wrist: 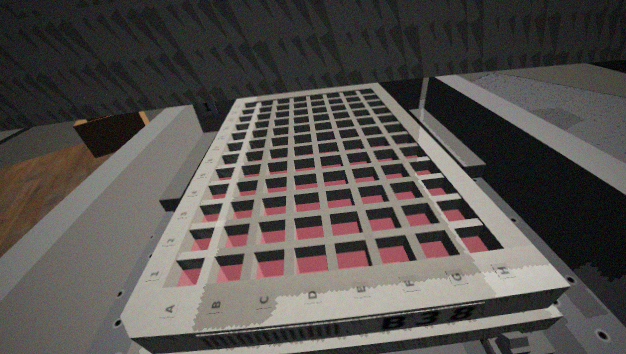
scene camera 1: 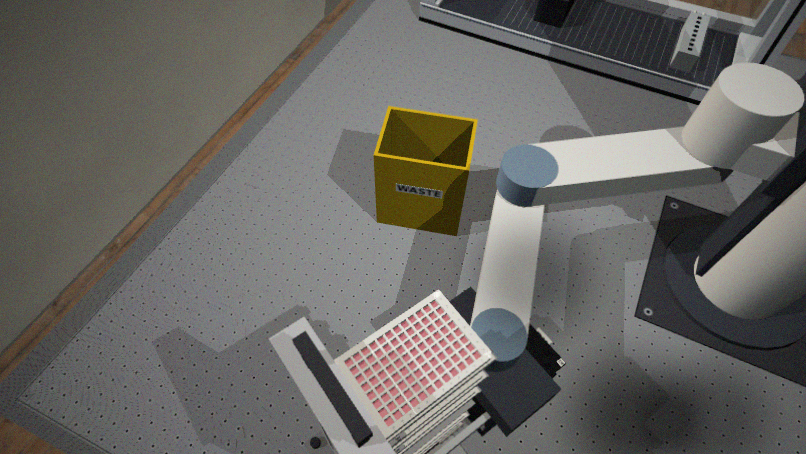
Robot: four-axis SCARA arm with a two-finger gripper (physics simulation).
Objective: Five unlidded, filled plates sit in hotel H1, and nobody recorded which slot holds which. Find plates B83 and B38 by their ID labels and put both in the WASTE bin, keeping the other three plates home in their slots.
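Places are measured from the arm's base along level axes (x ahead, y left, z up), in millimetres.
Pixels of known places: gripper, fingertip midpoint: [wrist: 312, 109]; arm's base, origin of the base link: [scene camera 1: 731, 286].
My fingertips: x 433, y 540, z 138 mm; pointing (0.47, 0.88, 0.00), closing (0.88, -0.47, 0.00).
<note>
Ahead of a thing's pixels: the offset from my fingertips to its top centre. "spot": to the spot under its first point. Level surfaces: height alone.
Plate B38 {12 mm back, 21 mm right, 3 mm down} [wrist: 300, 200], with pink-filled wells and its ID on the front edge, fills the middle of the wrist view, beneath a dark surface. My gripper [wrist: 312, 109] is shut on it, with a pad against each long side. In scene camera 1 the fingertips are hidden beside the stack. Hotel H1 {spot: 40 mm ahead, 55 mm left, 306 mm up} [scene camera 1: 314, 394] stands at the bottom of scene camera 1. Its top plate {12 mm back, 20 mm right, 263 mm up} [scene camera 1: 417, 360] shows pink wells; lower plates show as stacked edges without readable IDs, so B83 cannot be told. The yellow WASTE bin {155 mm ahead, 442 mm right, 74 mm up} [scene camera 1: 417, 211] stands upright, its inside partly in shadow.
The arm's forearm [scene camera 1: 510, 259] reaches down to the hotel's right side. A black nest {spot: 155 mm back, 233 mm right, 66 mm down} [scene camera 1: 545, 350] shows partly beside the wrist. The robot's base column [scene camera 1: 758, 259] stands at the right. A dark ribbed deck {77 mm down} [scene camera 1: 620, 45] with a raised rim lies at the upper right.
</note>
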